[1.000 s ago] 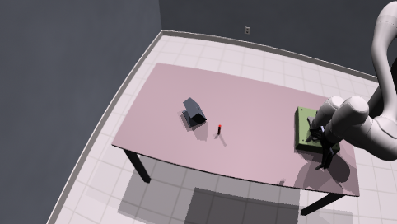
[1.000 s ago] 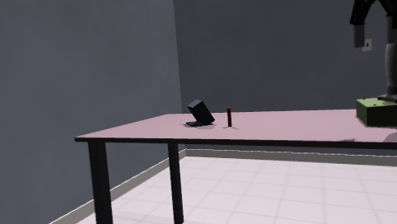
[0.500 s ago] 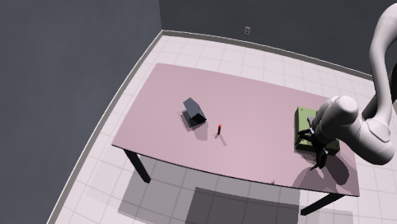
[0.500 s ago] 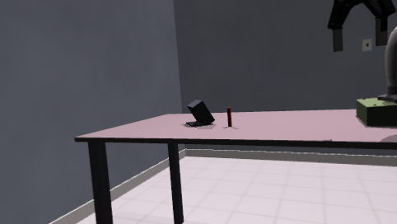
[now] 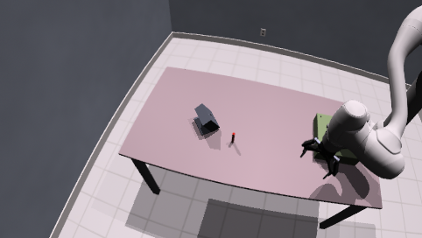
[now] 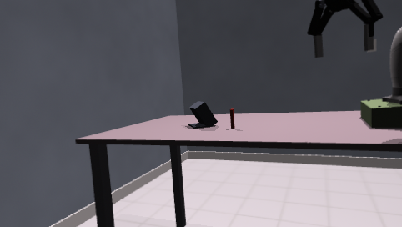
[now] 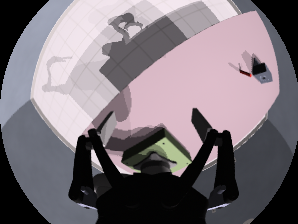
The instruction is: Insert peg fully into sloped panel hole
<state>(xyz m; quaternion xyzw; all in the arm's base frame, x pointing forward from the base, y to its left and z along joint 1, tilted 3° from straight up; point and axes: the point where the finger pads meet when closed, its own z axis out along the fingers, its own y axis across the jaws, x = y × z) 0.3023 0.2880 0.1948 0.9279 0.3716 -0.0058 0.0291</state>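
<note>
Now: hand 36 cm short of the red peg, 27 cm to the left of it and 22 cm above it.
</note>
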